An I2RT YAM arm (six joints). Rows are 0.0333 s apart.
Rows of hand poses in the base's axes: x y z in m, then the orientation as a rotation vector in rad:
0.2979, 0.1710, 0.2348, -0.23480, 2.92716, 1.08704
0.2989, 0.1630, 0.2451, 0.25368, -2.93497, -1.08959
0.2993, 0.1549, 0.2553, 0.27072, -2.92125, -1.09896
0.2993, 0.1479, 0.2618, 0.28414, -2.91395, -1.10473
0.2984, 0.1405, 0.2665, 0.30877, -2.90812, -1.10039
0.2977, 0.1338, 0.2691, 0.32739, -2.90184, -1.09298
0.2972, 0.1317, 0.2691, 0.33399, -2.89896, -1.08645
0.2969, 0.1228, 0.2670, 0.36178, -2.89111, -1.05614
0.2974, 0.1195, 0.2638, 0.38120, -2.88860, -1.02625
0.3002, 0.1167, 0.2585, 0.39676, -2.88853, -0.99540
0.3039, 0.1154, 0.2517, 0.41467, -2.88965, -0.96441
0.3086, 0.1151, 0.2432, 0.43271, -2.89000, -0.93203
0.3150, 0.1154, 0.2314, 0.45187, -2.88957, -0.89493
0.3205, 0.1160, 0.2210, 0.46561, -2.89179, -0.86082
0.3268, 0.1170, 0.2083, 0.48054, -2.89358, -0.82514
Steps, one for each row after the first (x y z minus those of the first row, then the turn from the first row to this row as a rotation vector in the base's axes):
0.0010, -0.0080, 0.0103, -0.00109, 0.00616, 0.01466
0.0014, -0.0161, 0.0205, 0.00688, 0.01039, 0.02837
0.0014, -0.0231, 0.0270, 0.01164, 0.01101, 0.03803
0.0005, -0.0305, 0.0317, 0.00993, 0.00963, 0.05469
-0.0002, -0.0372, 0.0343, 0.00636, 0.01122, 0.06851
-0.0007, -0.0393, 0.0343, 0.00275, 0.01340, 0.07416
-0.0010, -0.0482, 0.0322, -0.01495, 0.01933, 0.09660
-0.0005, -0.0515, 0.0290, -0.03334, 0.02286, 0.11215
0.0023, -0.0543, 0.0237, -0.05280, 0.02546, 0.12461
0.0060, -0.0556, 0.0169, -0.07256, 0.02589, 0.13783
0.0107, -0.0559, 0.0084, -0.09316, 0.02686, 0.15150
0.0171, -0.0556, -0.0034, -0.11675, 0.02873, 0.16654
0.0226, -0.0550, -0.0138, -0.13888, 0.02913, 0.17700
0.0289, -0.0540, -0.0265, -0.16200, 0.02937, 0.18834

